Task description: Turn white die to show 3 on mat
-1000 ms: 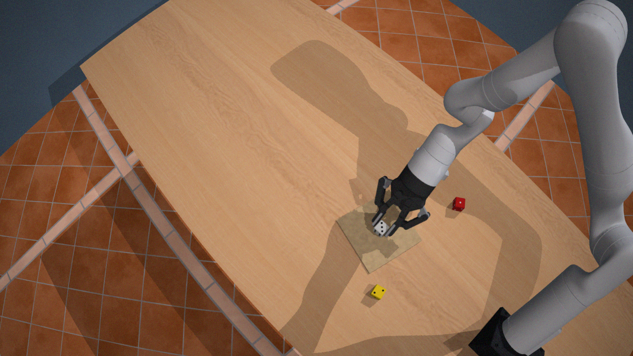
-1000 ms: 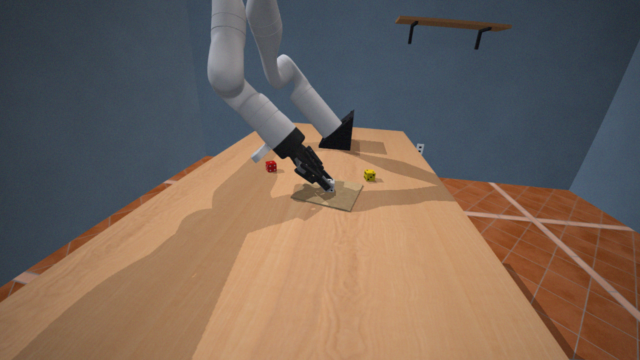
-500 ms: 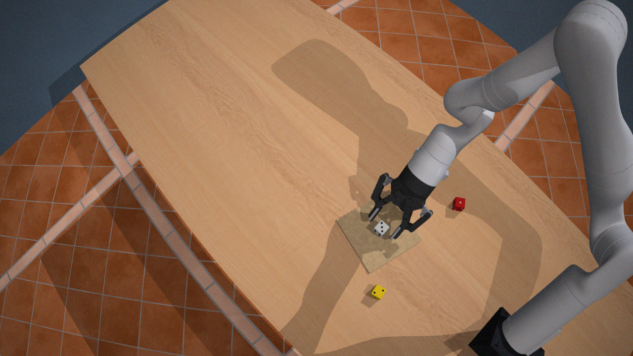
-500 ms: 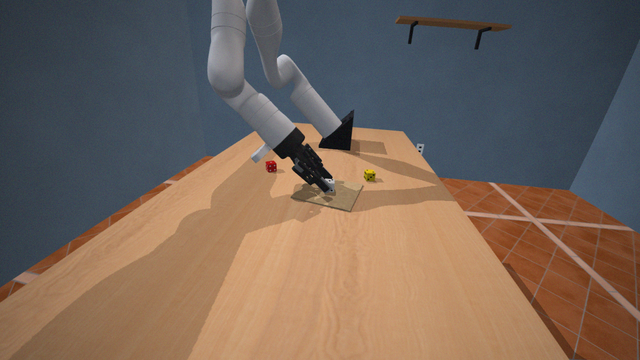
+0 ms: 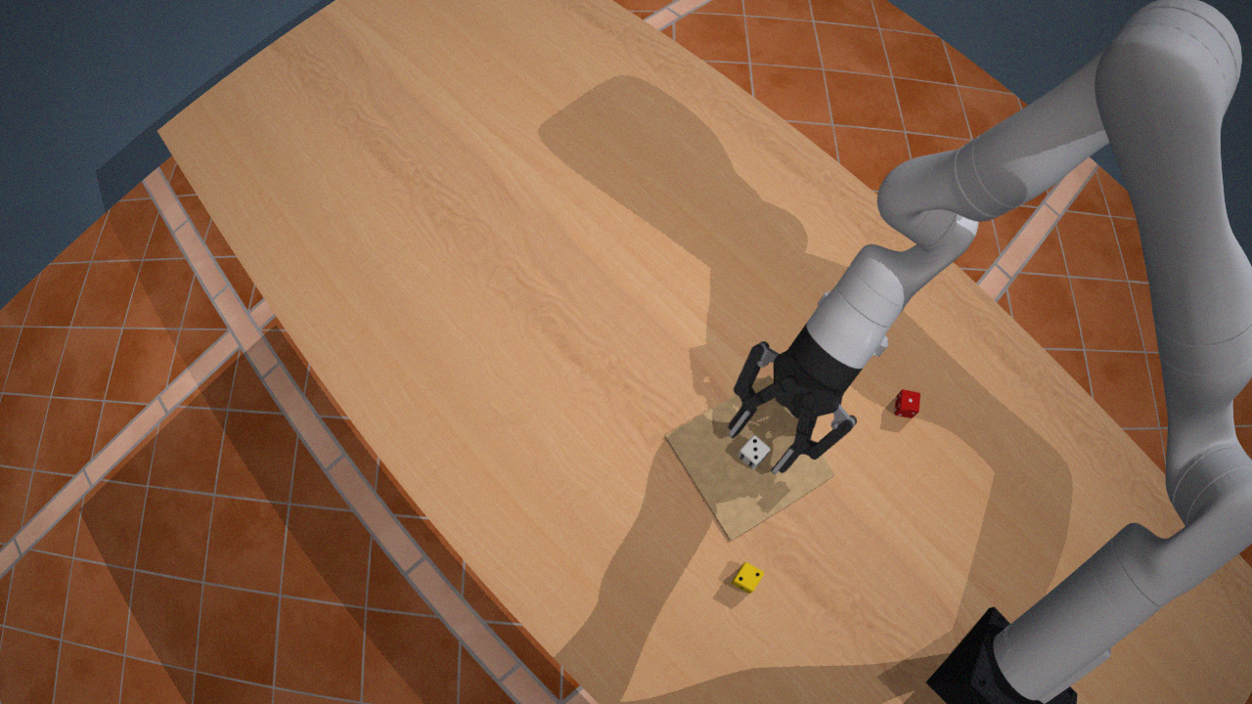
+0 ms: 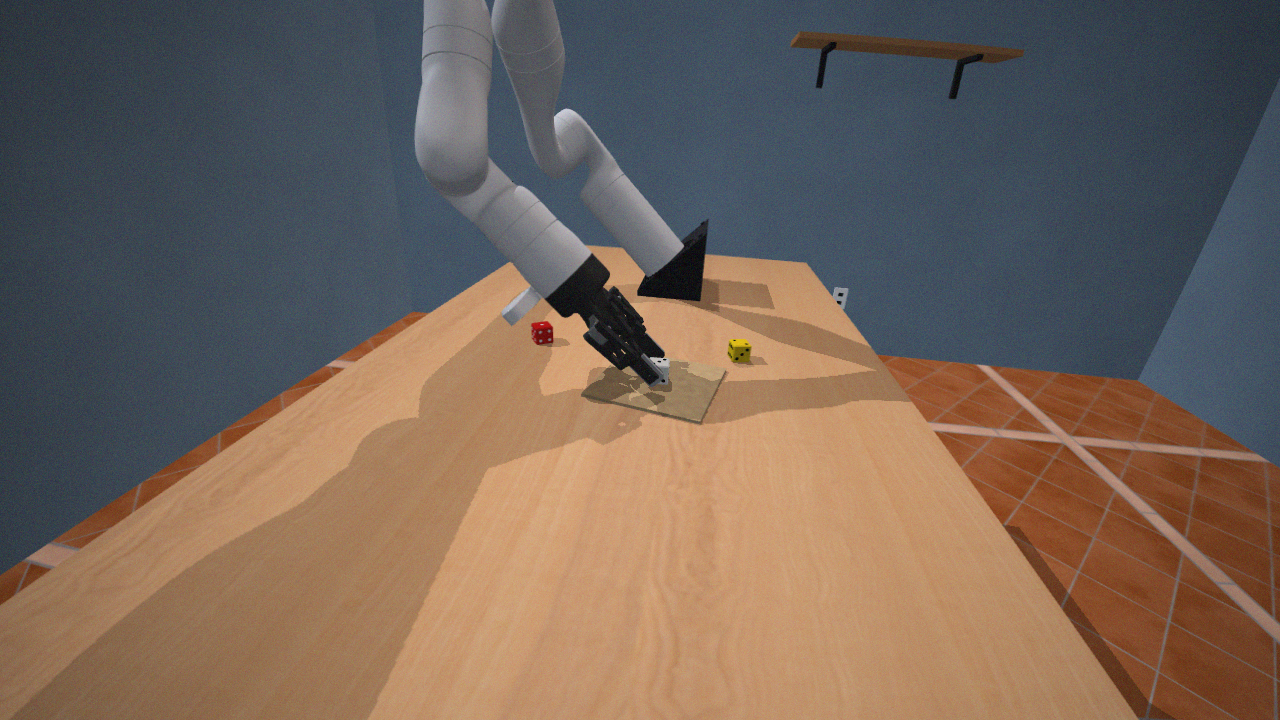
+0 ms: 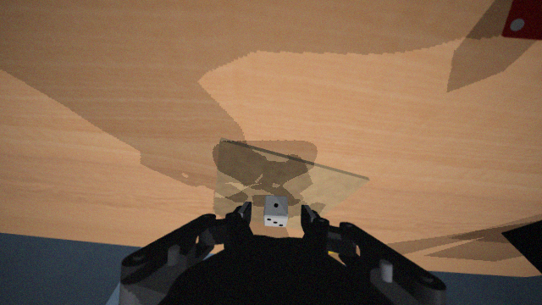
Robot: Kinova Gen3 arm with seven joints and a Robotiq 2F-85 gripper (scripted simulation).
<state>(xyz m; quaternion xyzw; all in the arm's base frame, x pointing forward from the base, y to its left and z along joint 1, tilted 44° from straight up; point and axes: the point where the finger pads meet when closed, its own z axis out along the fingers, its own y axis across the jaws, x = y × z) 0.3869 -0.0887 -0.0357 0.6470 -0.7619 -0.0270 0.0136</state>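
The white die lies 1 cm to the left of my hand and 1 cm below it. Also, from my hand: tan mat (1 cm to the left, 3 cm below); then yellow die (8 cm behind, 13 cm to the left, 2 cm below); then red die (11 cm behind, 15 cm to the right, 2 cm below).
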